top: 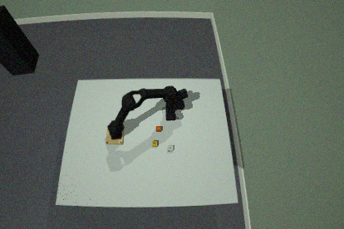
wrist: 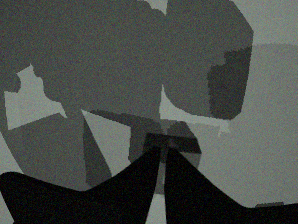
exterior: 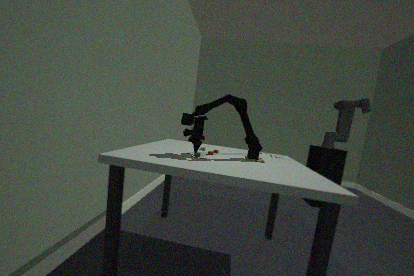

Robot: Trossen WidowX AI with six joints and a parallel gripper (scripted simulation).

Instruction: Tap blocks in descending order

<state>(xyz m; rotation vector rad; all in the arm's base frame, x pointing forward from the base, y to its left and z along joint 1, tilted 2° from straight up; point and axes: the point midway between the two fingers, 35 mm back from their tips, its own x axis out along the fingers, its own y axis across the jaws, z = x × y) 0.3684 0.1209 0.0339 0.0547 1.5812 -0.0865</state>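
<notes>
Now: the grey block 1 cm below my gripper tip and 1 cm behind it. From my gripper tip the other things lie so: orange block 11 cm to the right, 9 cm behind, 1 cm below; then yellow block 21 cm to the right, 12 cm behind, 1 cm below; then white block 25 cm to the right, 3 cm behind, 1 cm below.
</notes>
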